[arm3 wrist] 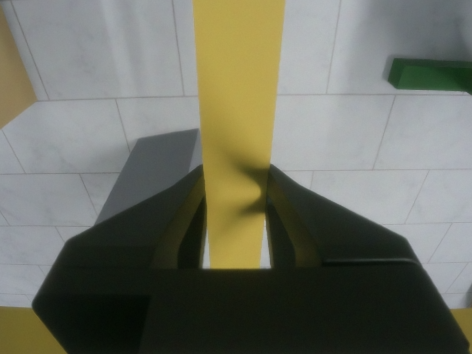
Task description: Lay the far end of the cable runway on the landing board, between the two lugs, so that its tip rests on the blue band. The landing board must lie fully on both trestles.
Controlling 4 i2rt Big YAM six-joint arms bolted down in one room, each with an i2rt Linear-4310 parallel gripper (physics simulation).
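Note:
A long flat yellow bar [239,75] runs from the top edge down the middle of the arm3 wrist view. Its near part lies between the fingertips of my arm3 gripper [236,169], which touch it on both sides, so the gripper is shut on it. A second yellow piece [27,330] crosses the bottom of the view, partly hidden behind the gripper body. I cannot tell which parts of the runway or its supports these are. The blue band, the two lugs and the grippers of arm1, arm2 and arm4 do not show.
A grey block [150,175] stands left of the yellow bar, partly hidden by the left finger. A green bar [430,76] is at the upper right. A tan piece [12,75] reaches in at the upper left. The floor [330,132] has pale tiles.

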